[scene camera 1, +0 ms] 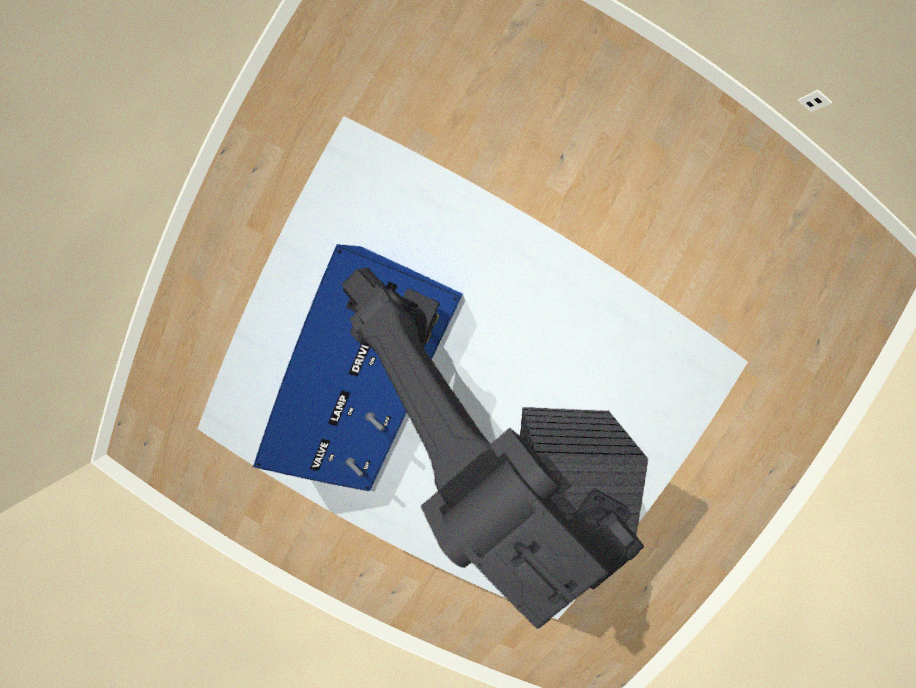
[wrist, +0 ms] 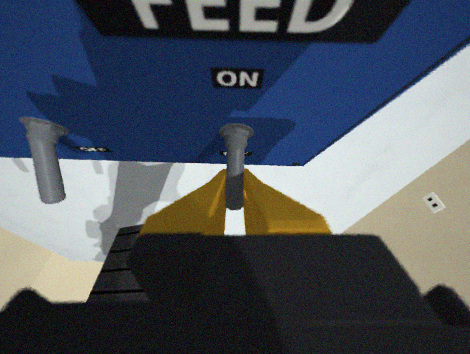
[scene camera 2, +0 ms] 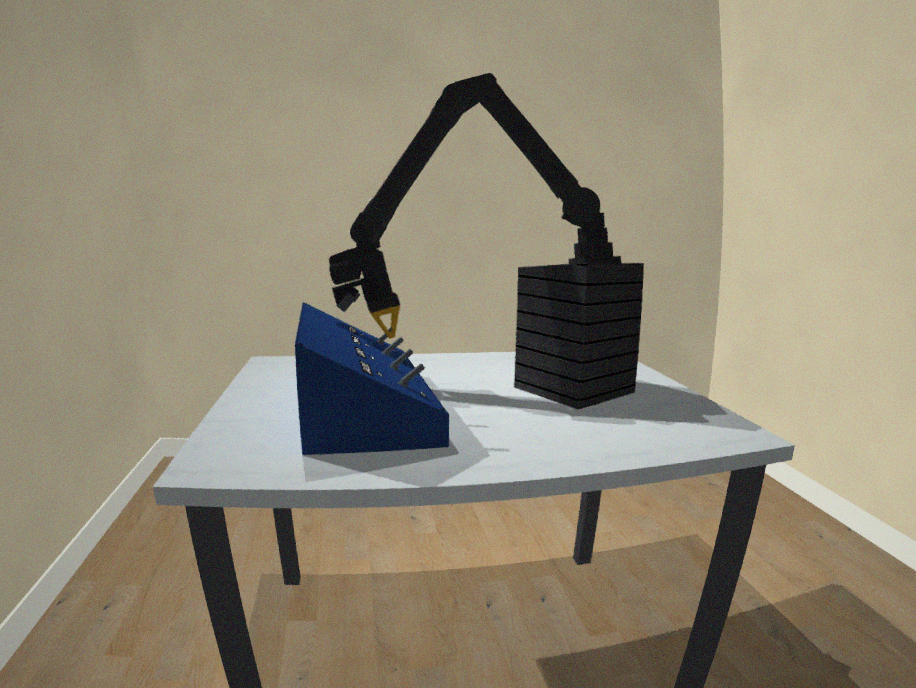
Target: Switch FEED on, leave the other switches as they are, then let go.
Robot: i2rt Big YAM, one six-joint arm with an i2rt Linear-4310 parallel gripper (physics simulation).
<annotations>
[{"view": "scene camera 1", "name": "my gripper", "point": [428,321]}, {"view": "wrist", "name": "my gripper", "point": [234,176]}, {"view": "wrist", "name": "lever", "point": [50,184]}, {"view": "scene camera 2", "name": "my gripper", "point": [391,337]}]
</annotations>
